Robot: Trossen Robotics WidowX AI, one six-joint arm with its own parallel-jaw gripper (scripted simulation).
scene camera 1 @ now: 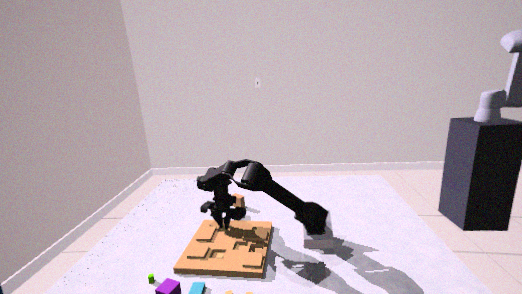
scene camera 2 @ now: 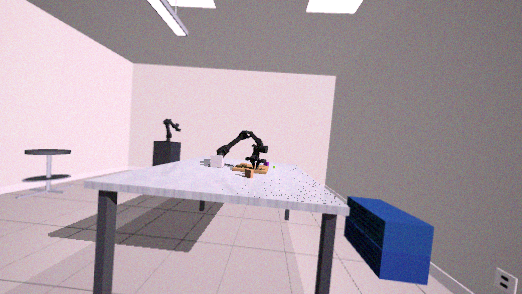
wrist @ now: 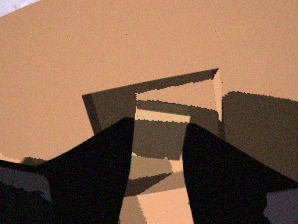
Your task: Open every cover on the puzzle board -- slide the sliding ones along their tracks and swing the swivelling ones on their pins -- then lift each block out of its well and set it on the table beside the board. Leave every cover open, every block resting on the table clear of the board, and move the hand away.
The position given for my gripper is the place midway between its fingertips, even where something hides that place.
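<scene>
Visible to me is my gripper (scene camera 1: 224, 228), which appears in the wrist view (wrist: 158, 131) too. I also see a tan puzzle board (scene camera 1: 230, 243); the board is likewise visible in the wrist view (wrist: 75, 75).
</scene>
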